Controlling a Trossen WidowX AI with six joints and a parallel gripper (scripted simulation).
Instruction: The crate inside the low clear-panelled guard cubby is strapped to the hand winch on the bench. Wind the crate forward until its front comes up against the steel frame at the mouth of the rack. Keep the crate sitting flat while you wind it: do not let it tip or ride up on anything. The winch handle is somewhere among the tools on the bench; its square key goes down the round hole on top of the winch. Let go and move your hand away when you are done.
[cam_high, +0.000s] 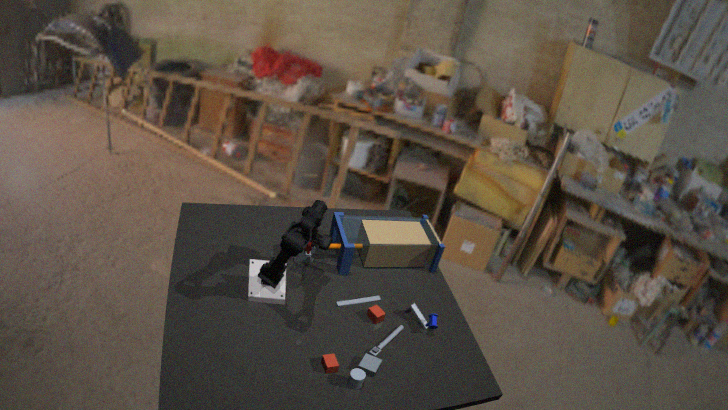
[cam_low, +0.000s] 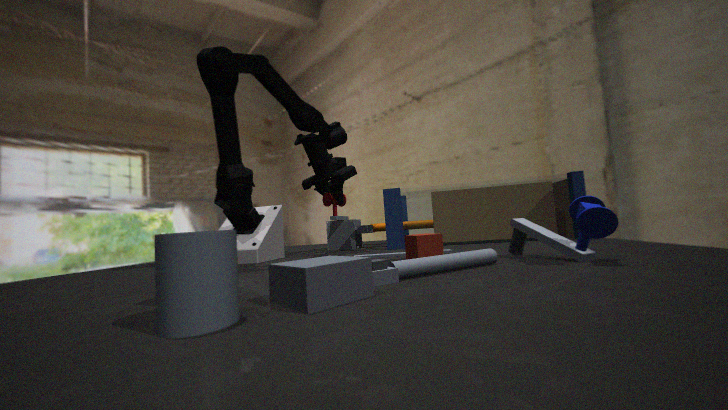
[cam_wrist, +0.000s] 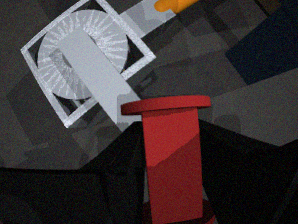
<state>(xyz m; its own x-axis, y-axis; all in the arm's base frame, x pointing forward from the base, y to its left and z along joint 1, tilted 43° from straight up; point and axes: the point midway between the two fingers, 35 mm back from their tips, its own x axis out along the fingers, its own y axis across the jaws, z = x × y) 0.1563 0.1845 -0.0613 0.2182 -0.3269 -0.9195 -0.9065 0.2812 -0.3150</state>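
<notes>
My gripper tip is 100 mm above the grey winch, 70 mm to the right of it and 40 mm past it. The rest, counted from my gripper tip: red knob (20 mm to the right, 10 mm behind); grey bar (220 mm ahead, 190 mm to the right, 130 mm below); clear-panelled cubby (380 mm ahead, 140 mm to the left, 20 mm below).
</notes>
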